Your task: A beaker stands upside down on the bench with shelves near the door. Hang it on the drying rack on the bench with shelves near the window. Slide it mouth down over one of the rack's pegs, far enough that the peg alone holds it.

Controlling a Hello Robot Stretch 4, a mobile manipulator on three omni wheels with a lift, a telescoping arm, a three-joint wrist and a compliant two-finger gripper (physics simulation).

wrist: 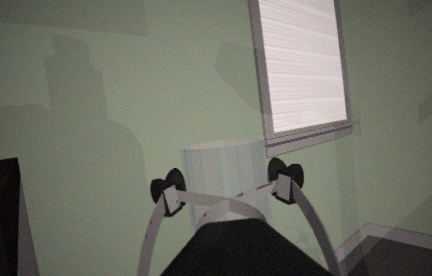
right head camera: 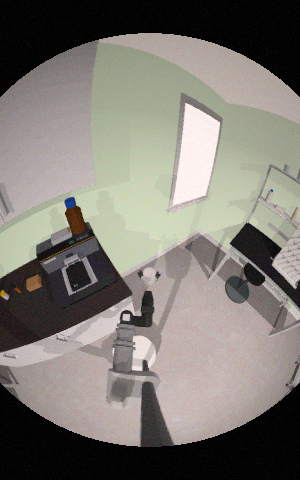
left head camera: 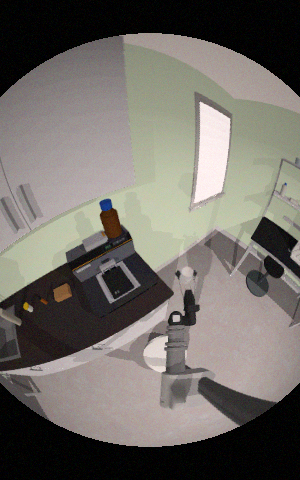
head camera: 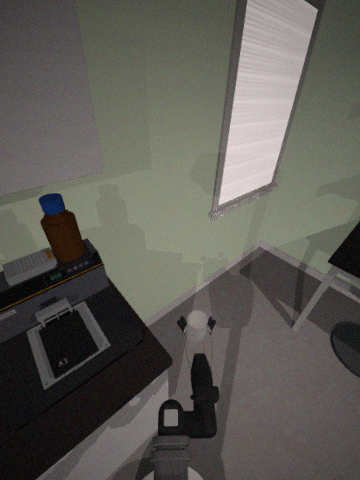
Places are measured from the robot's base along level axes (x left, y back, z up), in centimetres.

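Pixels of known places: gripper, fingertip midpoint: (wrist: 226,178) (right head camera: 148,270) (left head camera: 185,270) (head camera: 196,317); robot's base, link origin: (right head camera: 134,352) (left head camera: 164,352).
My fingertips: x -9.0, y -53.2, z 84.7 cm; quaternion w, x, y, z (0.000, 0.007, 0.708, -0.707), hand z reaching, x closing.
For each thing: its top centre in the pictures, then the offset to it from my fingertips. "spot": a spot on its surface instead. Level surfaces: height alone.
- clear beaker, top centre: (wrist: 221,142) (head camera: 197,319) (right head camera: 148,271) (left head camera: 187,271) dx +0.0, dy +3.2, dz +3.8 cm
- black-topped bench, surface height: dz -11.3 cm
- dark counter, surface height: dz +3.5 cm
- black printer-like machine, surface spot: (head camera: 112,310) spot: dx +27.2, dy +4.9, dz +11.6 cm
- brown bottle, surface spot: (head camera: 63,235) (left head camera: 111,222) (right head camera: 73,219) spot: dx +37.7, dy -1.6, dz +35.4 cm
- stool, surface spot: (right head camera: 236,289) (left head camera: 256,283) spot: dx -132.9, dy -20.0, dz -84.3 cm
The clear beaker (head camera: 198,325) (left head camera: 187,273) (right head camera: 149,275) (wrist: 227,170) is upright in the air, held between the two black finger pads of my gripper (head camera: 197,324) (left head camera: 186,274) (right head camera: 149,275) (wrist: 226,178). The gripper is shut on it. In the wrist view the beaker's flat closed end appears to be at the top; its lower part is hidden behind the gripper body. The white drying rack (left head camera: 296,251) (right head camera: 292,257) shows in part at the right edge of both side head views, on the black-topped bench (left head camera: 274,235) (right head camera: 252,245) with shelves.
A dark counter (head camera: 145,357) (left head camera: 75,325) (right head camera: 30,320) is left of the arm, with a black printer-like machine (head camera: 112,310) (left head camera: 145,275) and a brown bottle (head camera: 63,235) (left head camera: 110,222) (right head camera: 75,220). A stool (left head camera: 257,283) (right head camera: 236,289) stands by the shelved bench. A window (head camera: 265,100) (wrist: 305,65) is on the wall ahead.
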